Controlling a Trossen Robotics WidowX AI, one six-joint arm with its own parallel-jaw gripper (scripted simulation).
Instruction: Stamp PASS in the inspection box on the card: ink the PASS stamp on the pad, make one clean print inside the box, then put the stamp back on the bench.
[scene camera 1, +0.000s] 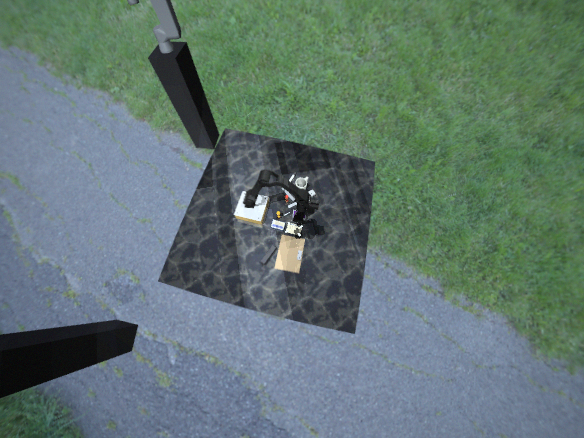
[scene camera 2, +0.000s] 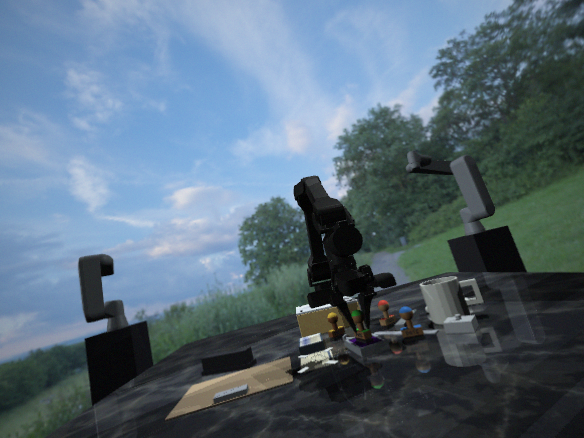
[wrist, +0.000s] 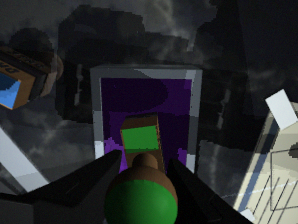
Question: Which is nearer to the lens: the white mug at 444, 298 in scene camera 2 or the black block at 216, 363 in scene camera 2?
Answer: The white mug.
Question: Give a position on a tan board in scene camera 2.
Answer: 278, 373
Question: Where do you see a tan board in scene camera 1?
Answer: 289, 257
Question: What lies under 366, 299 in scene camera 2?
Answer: The gripper.
